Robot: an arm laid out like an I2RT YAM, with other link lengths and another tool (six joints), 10 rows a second.
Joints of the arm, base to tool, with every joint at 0 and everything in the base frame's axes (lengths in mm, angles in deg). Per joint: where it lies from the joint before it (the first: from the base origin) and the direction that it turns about. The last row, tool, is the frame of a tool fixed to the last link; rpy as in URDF.
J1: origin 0.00 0.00 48.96 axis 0 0 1
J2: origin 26.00 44.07 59.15 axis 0 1 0
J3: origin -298.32 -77.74 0.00 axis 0 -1 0
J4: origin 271.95 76.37 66.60 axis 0 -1 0
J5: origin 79.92 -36.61 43.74 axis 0 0 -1
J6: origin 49.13 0.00 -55.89 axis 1 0 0
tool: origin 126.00 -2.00 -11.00 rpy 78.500 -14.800 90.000
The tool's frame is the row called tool.
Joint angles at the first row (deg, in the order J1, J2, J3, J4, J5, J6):
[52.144, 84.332, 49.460, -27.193, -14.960, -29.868]
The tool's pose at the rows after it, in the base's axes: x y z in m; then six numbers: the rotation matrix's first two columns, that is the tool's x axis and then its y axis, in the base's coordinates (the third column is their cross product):
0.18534, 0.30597, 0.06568, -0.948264, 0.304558, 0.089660, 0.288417, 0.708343, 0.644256
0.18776, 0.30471, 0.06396, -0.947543, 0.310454, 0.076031, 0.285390, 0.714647, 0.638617
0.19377, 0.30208, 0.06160, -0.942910, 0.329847, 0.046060, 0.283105, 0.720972, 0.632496
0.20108, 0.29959, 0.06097, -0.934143, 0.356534, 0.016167, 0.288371, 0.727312, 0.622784
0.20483, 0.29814, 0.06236, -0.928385, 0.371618, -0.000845, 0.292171, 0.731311, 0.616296
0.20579, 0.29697, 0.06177, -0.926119, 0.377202, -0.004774, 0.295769, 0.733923, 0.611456
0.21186, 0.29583, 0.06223, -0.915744, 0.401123, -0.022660, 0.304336, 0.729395, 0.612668
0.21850, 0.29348, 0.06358, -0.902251, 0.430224, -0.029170, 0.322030, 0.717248, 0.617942
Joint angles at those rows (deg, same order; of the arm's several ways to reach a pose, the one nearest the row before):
[52.254, 85.732, 50.023, -28.265, -13.779, -30.219]
[52.284, 86.023, 50.093, -28.250, -12.829, -30.322]
[52.276, 86.306, 50.009, -27.795, -10.727, -30.116]
[52.235, 86.789, 50.541, -27.948, -8.377, -29.530]
[52.283, 86.942, 51.120, -28.504, -6.991, -29.118]
[52.246, 87.088, 51.238, -28.736, -6.577, -28.972]
[52.051, 87.264, 51.413, -28.297, -5.146, -28.216]
[51.333, 87.199, 51.481, -27.890, -4.415, -27.335]

